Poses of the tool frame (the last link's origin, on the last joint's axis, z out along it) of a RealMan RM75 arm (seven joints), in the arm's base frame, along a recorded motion.
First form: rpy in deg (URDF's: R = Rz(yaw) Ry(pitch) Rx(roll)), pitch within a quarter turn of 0, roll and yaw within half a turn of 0; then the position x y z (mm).
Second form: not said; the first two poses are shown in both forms.
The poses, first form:
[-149.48, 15.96, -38.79, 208, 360, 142]
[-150.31, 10.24, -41.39, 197, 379, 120]
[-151.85, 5.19, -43.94, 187, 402, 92]
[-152.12, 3.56, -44.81, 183, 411, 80]
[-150.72, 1.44, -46.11, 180, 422, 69]
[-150.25, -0.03, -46.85, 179, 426, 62]
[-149.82, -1.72, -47.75, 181, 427, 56]
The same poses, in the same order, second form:
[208, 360, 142, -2.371, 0.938, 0.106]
[197, 379, 120, -2.406, 0.975, -0.026]
[187, 402, 92, -2.446, 1.019, -0.137]
[183, 411, 80, -2.454, 1.034, -0.175]
[180, 422, 69, -2.436, 1.046, -0.241]
[179, 426, 62, -2.433, 1.054, -0.281]
[181, 427, 56, -2.430, 1.064, -0.326]

